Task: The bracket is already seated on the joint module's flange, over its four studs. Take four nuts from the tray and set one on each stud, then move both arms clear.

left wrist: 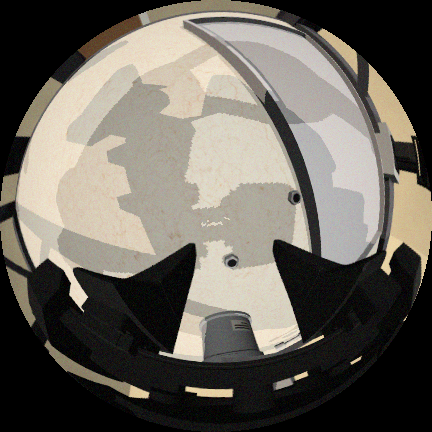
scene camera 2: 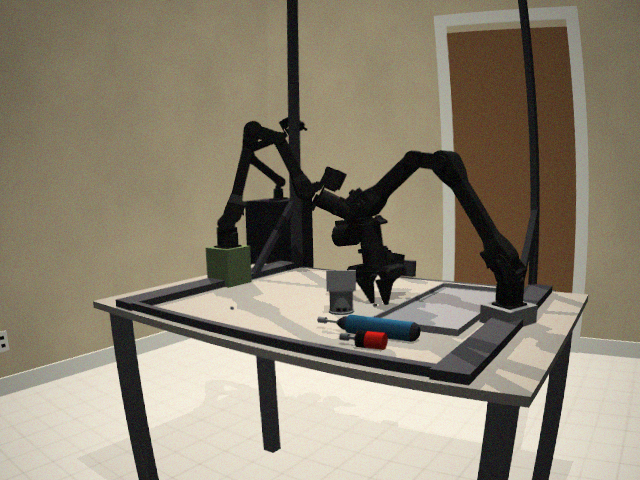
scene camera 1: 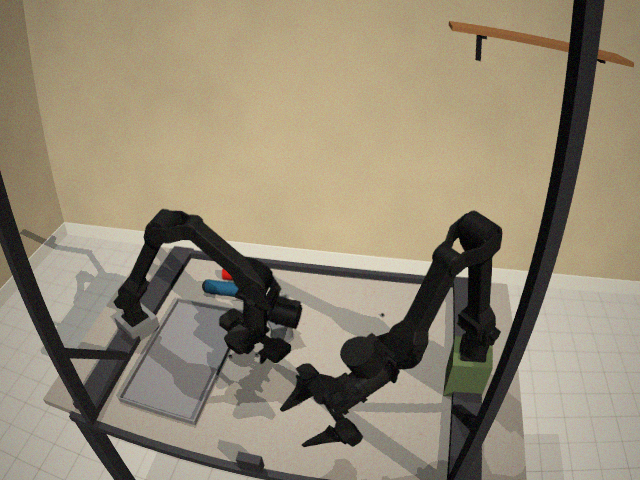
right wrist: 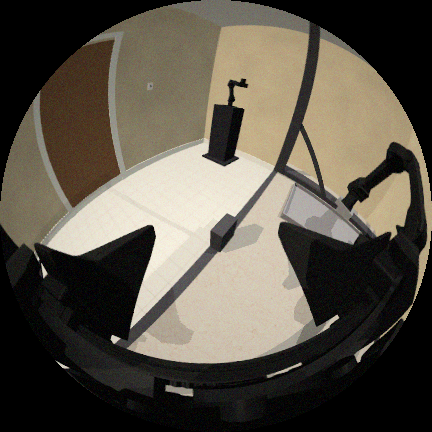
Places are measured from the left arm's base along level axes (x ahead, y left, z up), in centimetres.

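Where they show: left gripper, fingertip midpoint: [left wrist: 234,247] [scene camera 2: 379,303] [scene camera 1: 252,357]; right gripper, fingertip midpoint: [scene camera 1: 291,428] [right wrist: 217,230]; left arm's base at its link origin: [scene camera 2: 509,304] [scene camera 1: 134,316] [right wrist: 346,204]; right arm's base at its link origin: [scene camera 2: 227,246] [scene camera 1: 473,352].
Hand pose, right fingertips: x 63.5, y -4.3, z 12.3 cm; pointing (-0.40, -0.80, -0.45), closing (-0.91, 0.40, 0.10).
Each offset is from my right fingertips to the top centre of the thing. "pt": to the spot under its first point.
My left gripper [scene camera 1: 253,353] [scene camera 2: 379,302] [left wrist: 234,247] is open, pointing down low over the table. A dark nut @[dx -30.5, dy +20.7, dz -16.0 cm] [scene camera 1: 256,354] [scene camera 2: 375,304] [left wrist: 231,261] lies on the table between its fingers in the left wrist view, not gripped. A second nut @[dx -35.3, dy +15.7, dz -16.0 cm] [scene camera 1: 230,355] [left wrist: 294,197] lies beside the wall of the grey tray @[dx -44.2, dy +6.9, dz -14.9 cm] [scene camera 1: 157,411] [left wrist: 295,150]. The joint module @[dx -30.6, dy +30.6, dz -9.1 cm] [scene camera 2: 341,302] [left wrist: 227,335] stands upright near the left gripper, with the grey bracket [scene camera 2: 341,280] on top. Its studs are hidden. My right gripper [scene camera 1: 293,427] [right wrist: 217,230] is open and empty, raised above the table.
A small dark piece @[dx -14.5, dy +53.6, dz -16.0 cm] [scene camera 1: 382,314] [scene camera 2: 232,308], perhaps a nut, lies apart on the table. A blue tool @[pt dx -55.3, dy +31.2, dz -13.1 cm] [scene camera 1: 219,287] [scene camera 2: 379,327] and a red tool @[dx -57.1, dy +40.6, dz -13.1 cm] [scene camera 1: 226,273] [scene camera 2: 374,339] lie near the module. A dark block @[dx -6.6, dy -6.7, dz -10.8 cm] [scene camera 1: 250,460] [right wrist: 223,233] stands at the table frame's edge.
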